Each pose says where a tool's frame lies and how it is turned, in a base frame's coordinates. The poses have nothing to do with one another.
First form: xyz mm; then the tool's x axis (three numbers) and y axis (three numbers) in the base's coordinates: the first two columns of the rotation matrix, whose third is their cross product.
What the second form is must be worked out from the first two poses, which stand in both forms.
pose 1, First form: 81.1, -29.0, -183.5, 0.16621, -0.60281, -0.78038, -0.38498, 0.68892, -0.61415
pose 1, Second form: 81.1, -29.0, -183.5, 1.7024, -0.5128, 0.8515, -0.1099
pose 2, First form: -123.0, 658.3, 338.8, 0.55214, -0.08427, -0.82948, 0.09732, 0.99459, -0.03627
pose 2, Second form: -123.0, 658.3, 338.8, 0.9860, 0.0147, 0.9939, -0.1089
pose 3, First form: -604.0, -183.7, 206.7, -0.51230, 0.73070, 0.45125, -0.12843, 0.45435, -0.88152
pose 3, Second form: -604.0, -183.7, 206.7, 2.2123, -0.2321, -0.8116, 0.5362
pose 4, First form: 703.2, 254.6, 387.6, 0.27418, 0.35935, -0.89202, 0.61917, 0.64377, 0.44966
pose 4, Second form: 703.2, 254.6, 387.6, 1.6349, 0.5638, 0.8156, -0.1302
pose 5, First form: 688.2, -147.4, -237.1, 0.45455, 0.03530, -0.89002, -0.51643, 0.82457, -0.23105
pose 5, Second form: 688.2, -147.4, -237.1, 1.2280, -0.4224, 0.8578, 0.2929
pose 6, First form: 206.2, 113.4, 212.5, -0.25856, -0.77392, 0.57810, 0.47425, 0.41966, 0.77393
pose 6, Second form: 206.2, 113.4, 212.5, 1.8652, 0.1566, -0.7417, -0.6521
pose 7, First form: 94.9, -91.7, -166.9, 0.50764, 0.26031, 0.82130, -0.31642, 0.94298, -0.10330
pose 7, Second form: 94.9, -91.7, -166.9, 1.0404, 0.0604, -0.9405, 0.3343
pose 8, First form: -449.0, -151.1, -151.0, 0.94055, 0.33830, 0.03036, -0.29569, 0.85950, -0.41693
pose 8, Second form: -449.0, -151.1, -151.0, 0.5467, -0.7695, -0.1899, 0.6097
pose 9, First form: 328.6, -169.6, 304.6, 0.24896, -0.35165, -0.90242, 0.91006, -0.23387, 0.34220
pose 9, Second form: 328.6, -169.6, 304.6, 1.9407, 0.6696, 0.3062, -0.6766
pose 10, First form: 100.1, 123.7, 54.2, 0.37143, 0.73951, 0.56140, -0.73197, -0.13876, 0.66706
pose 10, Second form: 100.1, 123.7, 54.2, 1.7100, 0.6694, 0.0049, 0.7429
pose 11, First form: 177.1, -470.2, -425.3, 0.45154, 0.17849, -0.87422, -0.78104, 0.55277, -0.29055
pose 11, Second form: 177.1, -470.2, -425.3, 1.3728, -0.5633, 0.6658, 0.4893
